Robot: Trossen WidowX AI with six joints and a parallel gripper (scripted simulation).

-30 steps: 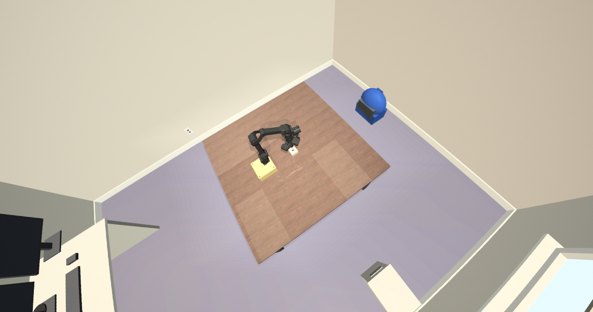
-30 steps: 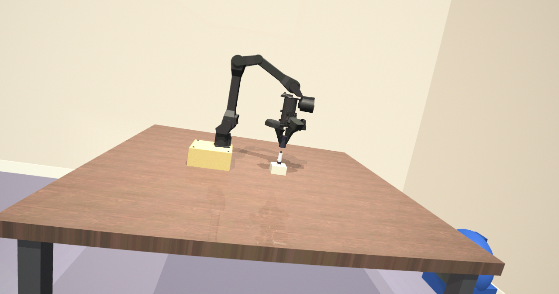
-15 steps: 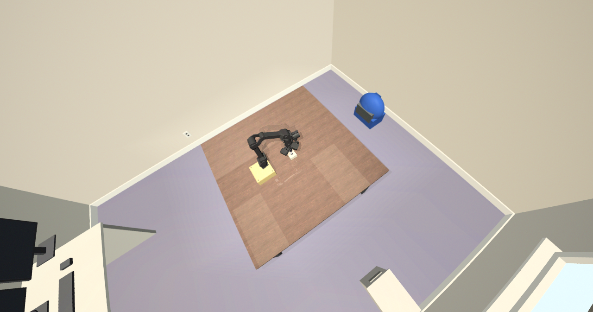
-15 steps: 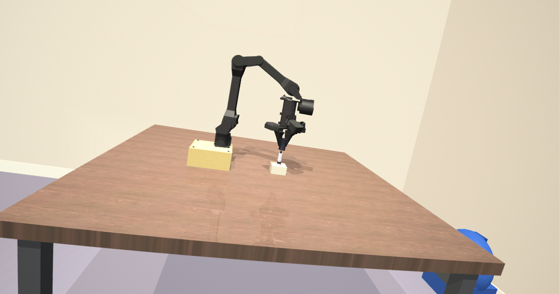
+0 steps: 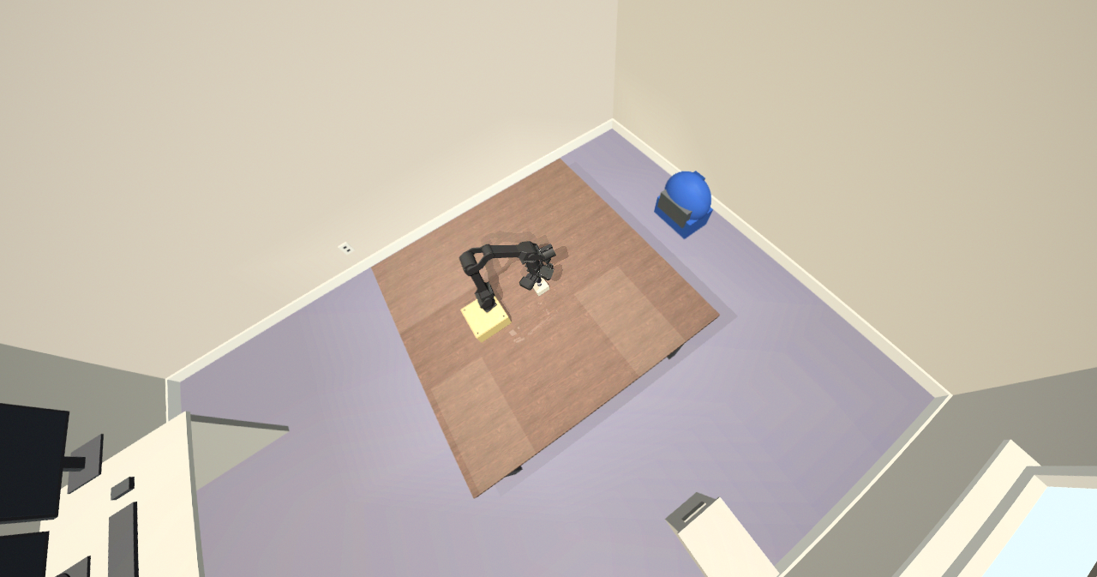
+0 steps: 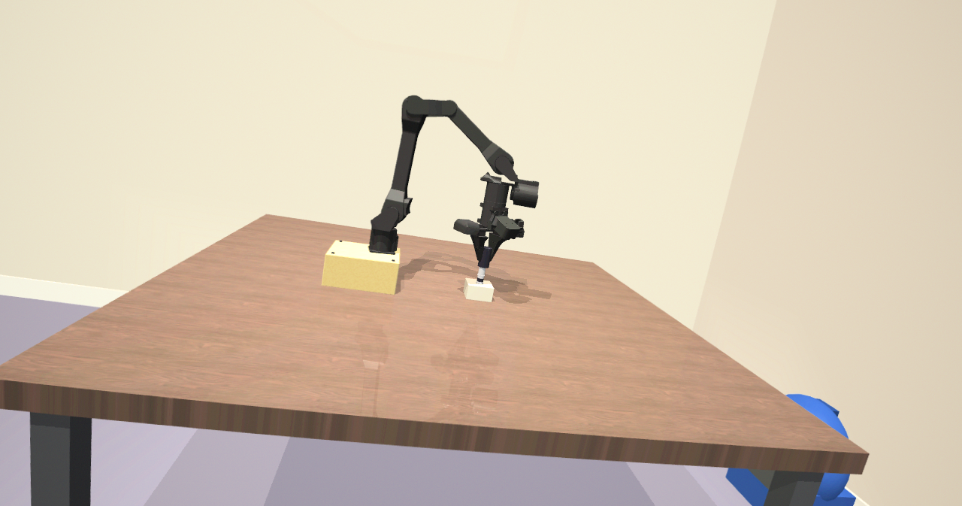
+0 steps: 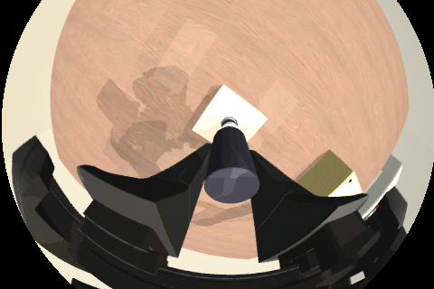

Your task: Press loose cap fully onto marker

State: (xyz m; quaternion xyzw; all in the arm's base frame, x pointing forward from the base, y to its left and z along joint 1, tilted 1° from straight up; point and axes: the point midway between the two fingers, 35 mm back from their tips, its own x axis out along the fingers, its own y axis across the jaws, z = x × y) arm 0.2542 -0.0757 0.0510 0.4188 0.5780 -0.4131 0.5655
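Now: the holder block 8 cm below my gripper tip. The rest, counted from my gripper tip: dark cap: 1 cm above.
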